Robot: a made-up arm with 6 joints. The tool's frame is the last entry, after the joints.
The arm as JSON. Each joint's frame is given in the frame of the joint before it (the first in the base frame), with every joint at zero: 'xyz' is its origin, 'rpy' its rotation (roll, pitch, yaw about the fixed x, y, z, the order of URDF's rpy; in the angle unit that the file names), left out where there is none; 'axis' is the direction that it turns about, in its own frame. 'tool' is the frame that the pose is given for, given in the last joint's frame.
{
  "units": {
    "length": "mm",
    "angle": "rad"
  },
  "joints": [
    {
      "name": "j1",
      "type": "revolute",
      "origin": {
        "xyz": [
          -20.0,
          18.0,
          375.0
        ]
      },
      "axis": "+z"
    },
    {
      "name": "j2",
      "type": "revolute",
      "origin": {
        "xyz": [
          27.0,
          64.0,
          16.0
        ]
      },
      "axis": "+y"
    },
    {
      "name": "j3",
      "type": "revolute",
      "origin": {
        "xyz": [
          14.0,
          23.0,
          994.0
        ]
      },
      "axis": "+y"
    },
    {
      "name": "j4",
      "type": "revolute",
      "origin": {
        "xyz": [
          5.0,
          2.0,
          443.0
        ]
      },
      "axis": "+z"
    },
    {
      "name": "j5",
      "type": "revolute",
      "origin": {
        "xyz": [
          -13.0,
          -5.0,
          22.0
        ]
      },
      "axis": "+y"
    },
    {
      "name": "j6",
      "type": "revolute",
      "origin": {
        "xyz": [
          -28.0,
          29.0,
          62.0
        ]
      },
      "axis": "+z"
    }
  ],
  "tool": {
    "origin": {
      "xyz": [
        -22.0,
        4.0,
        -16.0
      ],
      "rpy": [
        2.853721,
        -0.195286,
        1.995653
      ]
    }
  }
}
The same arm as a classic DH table. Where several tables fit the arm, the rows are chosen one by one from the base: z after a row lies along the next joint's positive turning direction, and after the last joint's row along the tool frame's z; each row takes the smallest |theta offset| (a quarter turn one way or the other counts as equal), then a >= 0, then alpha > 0; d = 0 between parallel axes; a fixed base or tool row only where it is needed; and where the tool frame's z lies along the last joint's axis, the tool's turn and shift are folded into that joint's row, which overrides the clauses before.
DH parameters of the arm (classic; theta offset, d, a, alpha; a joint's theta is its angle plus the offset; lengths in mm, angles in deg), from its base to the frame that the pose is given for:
base (fixed): -41.99 0.0 -26.9 0.00
j1: 41.99 391.0 27.0 -90.00
j2: -89.19 0.0 994.1 0.00
j3: 89.19 89.0 5.0 90.00
j4: 0.00 465.0 -13.0 -90.00
j5: 0.00 24.0 -28.0 90.00
j6: -32.42 22.7 -20.7 -160.16
tool (fixed): -145.13 -24.8 0.0 0.00

